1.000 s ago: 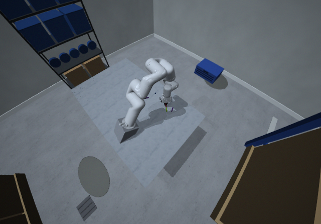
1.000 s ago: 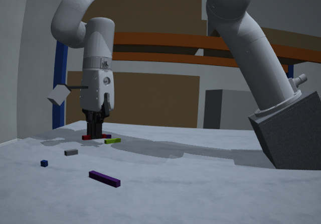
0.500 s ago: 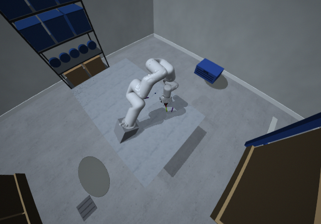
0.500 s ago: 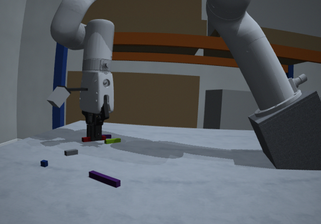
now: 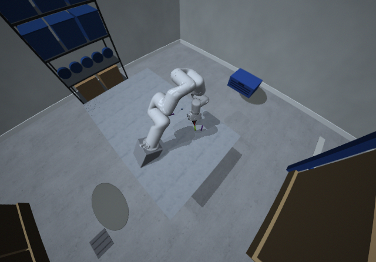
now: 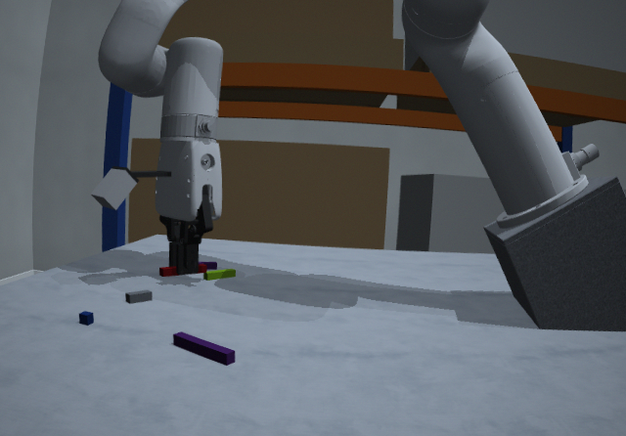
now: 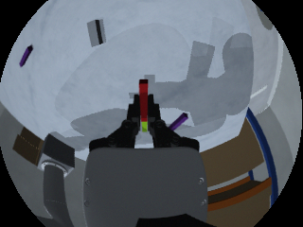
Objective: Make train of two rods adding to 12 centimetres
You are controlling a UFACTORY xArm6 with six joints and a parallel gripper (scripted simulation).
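Now: hand 2 cm above the red rod. Also, from my hand: small blue rod: 3 cm ahead, 20 cm to the left, 3 cm below; grey rod: 2 cm ahead, 11 cm to the left, 3 cm below; lime rod: 4 cm behind, 5 cm to the right, 3 cm below.
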